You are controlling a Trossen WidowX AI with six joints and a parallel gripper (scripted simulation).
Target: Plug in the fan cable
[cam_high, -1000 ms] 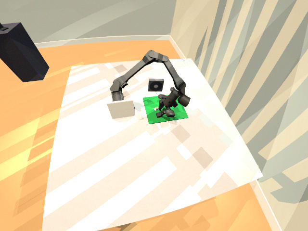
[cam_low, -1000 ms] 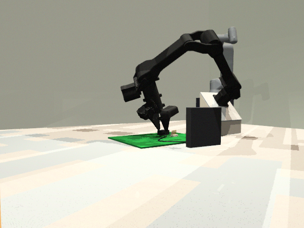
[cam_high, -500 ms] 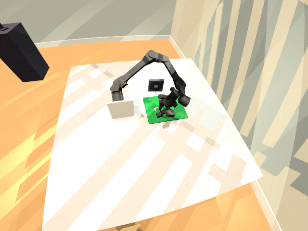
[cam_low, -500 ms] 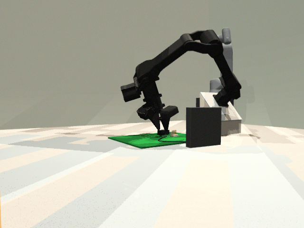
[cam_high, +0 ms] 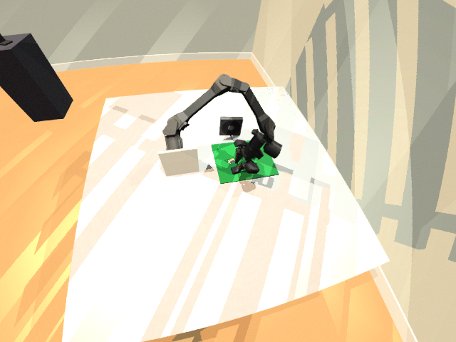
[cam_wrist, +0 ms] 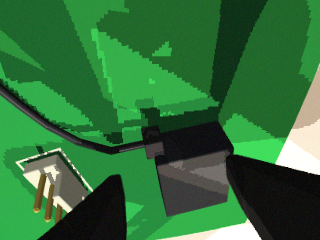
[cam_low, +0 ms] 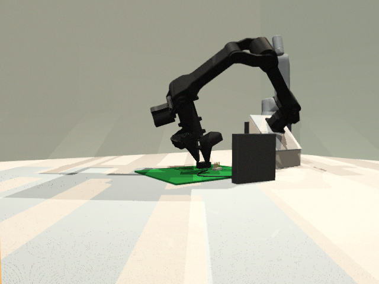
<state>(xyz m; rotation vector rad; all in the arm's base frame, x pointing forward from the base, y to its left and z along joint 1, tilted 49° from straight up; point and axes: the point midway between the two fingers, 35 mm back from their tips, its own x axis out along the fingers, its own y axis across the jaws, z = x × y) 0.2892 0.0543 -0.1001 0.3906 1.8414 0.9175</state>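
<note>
Right now my gripper tip is 10 mm to the left of the black plug, 10 mm past it and 10 mm above it. From my gripper tip the other things lie so: black fan (240 mm to the left, 40 mm above, 10 mm ahead); then four-pin header (50 mm to the left, 20 mm below, 20 mm behind).
</note>
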